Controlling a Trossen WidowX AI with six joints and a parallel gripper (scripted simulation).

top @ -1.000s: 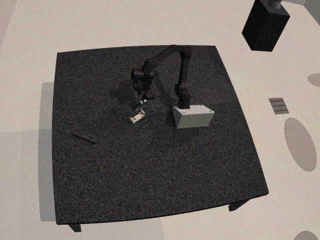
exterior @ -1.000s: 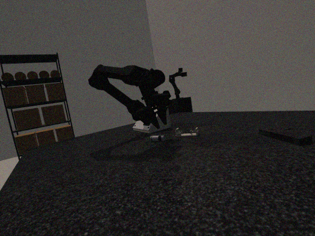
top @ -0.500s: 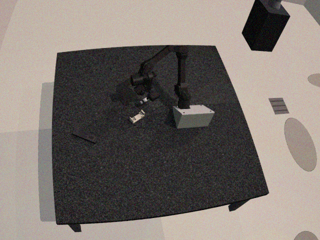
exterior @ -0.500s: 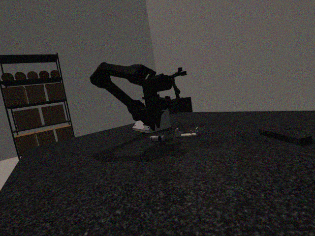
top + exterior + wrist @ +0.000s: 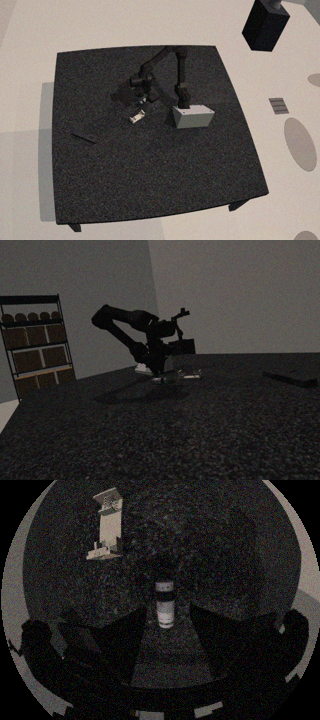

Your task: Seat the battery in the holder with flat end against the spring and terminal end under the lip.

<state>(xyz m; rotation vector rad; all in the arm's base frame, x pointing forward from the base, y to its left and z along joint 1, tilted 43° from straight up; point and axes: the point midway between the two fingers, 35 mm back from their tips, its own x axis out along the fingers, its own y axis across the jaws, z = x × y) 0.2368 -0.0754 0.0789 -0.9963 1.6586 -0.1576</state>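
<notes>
My gripper tip is 20 mm above the battery. The rest, counted from my gripper tip: flat dark slab: 390 mm ahead, 220 mm to the left, 20 mm below.
</notes>
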